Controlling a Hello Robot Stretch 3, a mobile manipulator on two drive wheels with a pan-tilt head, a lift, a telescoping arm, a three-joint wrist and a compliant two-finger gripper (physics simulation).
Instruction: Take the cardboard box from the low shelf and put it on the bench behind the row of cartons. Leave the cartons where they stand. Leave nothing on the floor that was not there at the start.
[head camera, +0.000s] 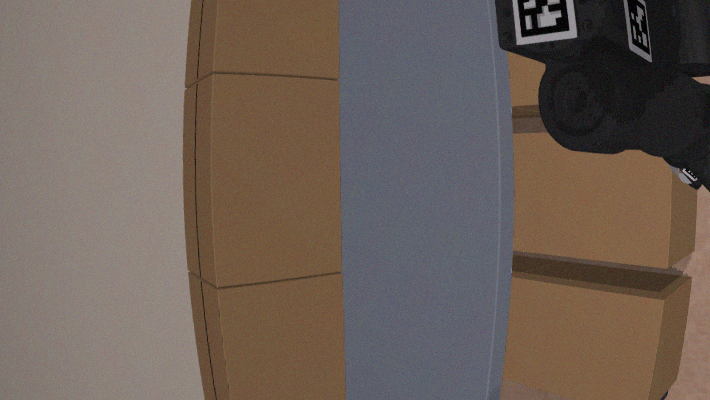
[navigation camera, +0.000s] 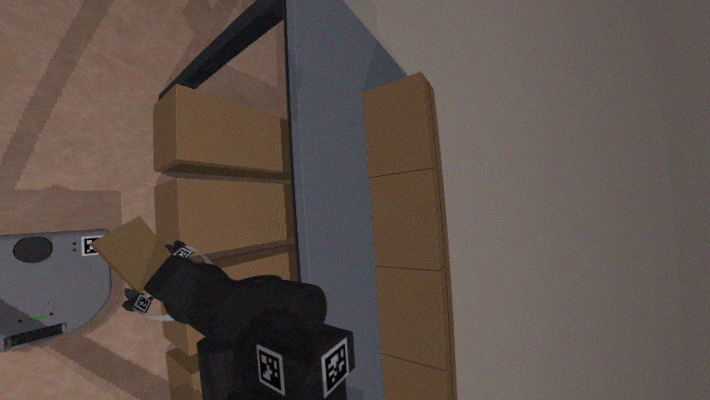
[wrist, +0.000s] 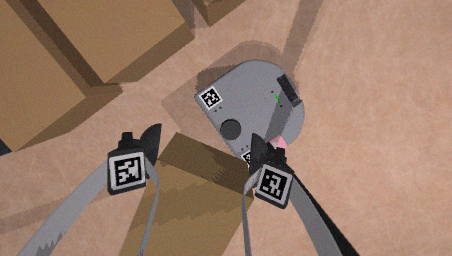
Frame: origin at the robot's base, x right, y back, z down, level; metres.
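Seen in the pictures: gripper, between the fingertips: (navigation camera: 153, 271) (wrist: 204, 146); robot's base, origin of its link: (navigation camera: 34, 248) (wrist: 229, 120).
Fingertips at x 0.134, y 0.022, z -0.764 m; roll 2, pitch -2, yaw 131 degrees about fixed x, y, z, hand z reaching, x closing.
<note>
Offsets run from my fingertips to a thing's top centre. Level surfaces: height alone.
My gripper (navigation camera: 152, 273) (wrist: 204, 146) is shut on the cardboard box {dx -0.027, dy -0.035, dz -0.055 m} (navigation camera: 131, 254) (wrist: 187, 215), which sits between the two fingertips. It hangs between my base and the row of cartons, tilted in the navigation view. The wrist and part of one finger show at the upper right of the head view; the box does not show there. The row of large cartons (head camera: 590, 200) (navigation camera: 227, 215) (wrist: 125, 35) stands along the near side of the blue-grey bench {dz -0.150 m} (head camera: 420, 200) (navigation camera: 332, 165). The arm hides some cartons in the navigation view. The low shelf does not show.
A tight row of brown boxes {dx +0.522, dy -0.047, dz -0.330 m} (head camera: 275, 180) (navigation camera: 405, 220) stands along the bench's far side, beside the wall (head camera: 90, 200) (navigation camera: 575, 200). My base (navigation camera: 60, 280) (wrist: 255, 95) stands on the floor on the cartons' side. A strip of bench top shows between the two rows.
</note>
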